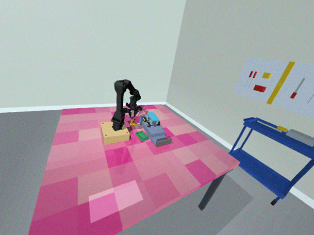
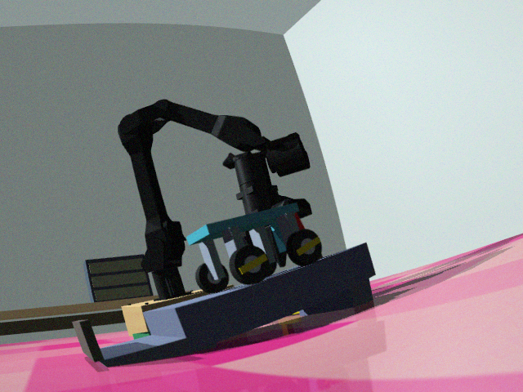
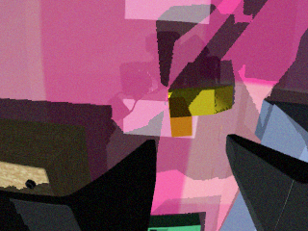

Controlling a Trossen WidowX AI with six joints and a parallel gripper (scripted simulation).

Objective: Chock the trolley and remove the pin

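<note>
Right now the yellow chock is 7 cm below my gripper tip and 2 cm ahead of it. Also, from my gripper tip: trolley 15 cm to the right, 13 cm ahead, 2 cm above; red-headed stop pin 13 cm ahead, 6 cm to the right, 4 cm above; ramp 16 cm to the right, 13 cm ahead, 5 cm below.
</note>
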